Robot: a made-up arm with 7 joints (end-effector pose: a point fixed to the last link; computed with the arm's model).
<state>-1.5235 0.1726 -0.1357 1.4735 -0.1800 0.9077 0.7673</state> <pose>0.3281 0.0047 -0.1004 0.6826 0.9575 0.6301</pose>
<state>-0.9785 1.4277 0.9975 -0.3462 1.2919 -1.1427 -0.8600</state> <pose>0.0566 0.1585 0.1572 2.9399 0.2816 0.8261</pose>
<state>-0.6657 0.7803 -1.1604 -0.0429 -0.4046 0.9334 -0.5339</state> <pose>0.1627 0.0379 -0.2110 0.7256 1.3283 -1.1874</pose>
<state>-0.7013 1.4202 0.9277 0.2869 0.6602 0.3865 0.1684</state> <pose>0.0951 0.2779 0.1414 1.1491 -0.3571 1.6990</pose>
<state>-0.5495 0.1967 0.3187 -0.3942 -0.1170 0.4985 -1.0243</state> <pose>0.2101 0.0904 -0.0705 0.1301 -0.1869 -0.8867</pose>
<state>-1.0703 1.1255 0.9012 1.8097 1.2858 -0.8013 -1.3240</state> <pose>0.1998 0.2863 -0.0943 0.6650 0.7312 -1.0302</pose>
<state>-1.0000 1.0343 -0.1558 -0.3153 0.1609 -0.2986 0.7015</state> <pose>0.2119 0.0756 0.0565 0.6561 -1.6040 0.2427</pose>
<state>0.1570 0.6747 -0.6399 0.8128 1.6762 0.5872 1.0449</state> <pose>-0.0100 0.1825 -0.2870 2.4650 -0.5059 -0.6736</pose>
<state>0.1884 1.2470 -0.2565 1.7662 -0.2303 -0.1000 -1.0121</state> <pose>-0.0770 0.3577 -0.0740 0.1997 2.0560 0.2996</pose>
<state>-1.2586 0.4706 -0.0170 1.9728 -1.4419 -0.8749 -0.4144</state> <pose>0.2527 0.1579 -0.1730 -0.4807 -0.2985 0.7757</pose>
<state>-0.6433 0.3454 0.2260 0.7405 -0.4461 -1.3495 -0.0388</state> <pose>0.2293 0.1334 -0.1659 0.0074 -1.0797 0.3321</pose>
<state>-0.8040 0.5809 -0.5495 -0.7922 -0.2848 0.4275 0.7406</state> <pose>0.1585 -0.0199 -0.0272 0.1328 -0.6892 -0.1882</pose>
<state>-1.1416 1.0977 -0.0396 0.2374 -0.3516 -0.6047 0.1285</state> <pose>0.2382 0.1531 0.0900 0.5851 -1.3298 0.0528</pose>
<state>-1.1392 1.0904 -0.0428 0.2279 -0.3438 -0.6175 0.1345</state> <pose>0.2384 0.1505 0.0887 0.5831 -1.3459 0.0418</pose>
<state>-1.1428 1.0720 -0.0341 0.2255 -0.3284 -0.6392 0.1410</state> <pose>0.2387 0.1483 0.0882 0.5723 -1.3775 0.0407</pose>
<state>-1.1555 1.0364 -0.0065 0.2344 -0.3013 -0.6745 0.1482</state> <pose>0.2394 0.1467 0.0887 0.5478 -1.4315 0.0561</pose>
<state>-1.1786 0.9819 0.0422 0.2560 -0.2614 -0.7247 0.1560</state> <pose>0.2404 0.1458 0.0900 0.5077 -1.5067 0.0911</pose>
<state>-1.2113 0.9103 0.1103 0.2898 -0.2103 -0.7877 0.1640</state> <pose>0.2423 0.1456 0.0911 0.4524 -1.5938 0.1454</pose>
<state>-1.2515 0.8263 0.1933 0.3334 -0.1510 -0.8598 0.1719</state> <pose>0.2453 0.1454 0.0912 0.3847 -1.6807 0.2150</pose>
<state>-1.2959 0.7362 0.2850 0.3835 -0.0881 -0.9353 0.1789</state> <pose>0.2498 0.1446 0.0894 0.3091 -1.7548 0.2924</pose>
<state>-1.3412 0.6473 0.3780 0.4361 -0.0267 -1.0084 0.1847</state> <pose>0.2555 0.1424 0.0860 0.2308 -1.8089 0.3683</pose>
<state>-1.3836 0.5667 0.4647 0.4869 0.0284 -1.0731 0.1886</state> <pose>0.2619 0.1388 0.0816 0.1568 -1.8411 0.4342</pose>
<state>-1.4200 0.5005 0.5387 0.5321 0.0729 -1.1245 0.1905</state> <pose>0.2681 0.1344 0.0771 0.0925 -1.8545 0.4854</pose>
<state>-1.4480 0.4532 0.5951 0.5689 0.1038 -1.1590 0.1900</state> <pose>0.2730 0.1305 0.0735 0.0429 -1.8541 0.5210</pose>
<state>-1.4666 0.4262 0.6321 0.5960 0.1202 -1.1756 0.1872</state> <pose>0.2765 0.1283 0.0712 0.0102 -1.8448 0.5431</pose>
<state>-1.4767 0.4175 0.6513 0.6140 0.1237 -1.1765 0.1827</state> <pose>0.2783 0.1282 0.0703 -0.0068 -1.8308 0.5554</pose>
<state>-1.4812 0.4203 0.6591 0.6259 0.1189 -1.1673 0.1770</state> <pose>0.2791 0.1298 0.0702 -0.0136 -1.8144 0.5618</pose>
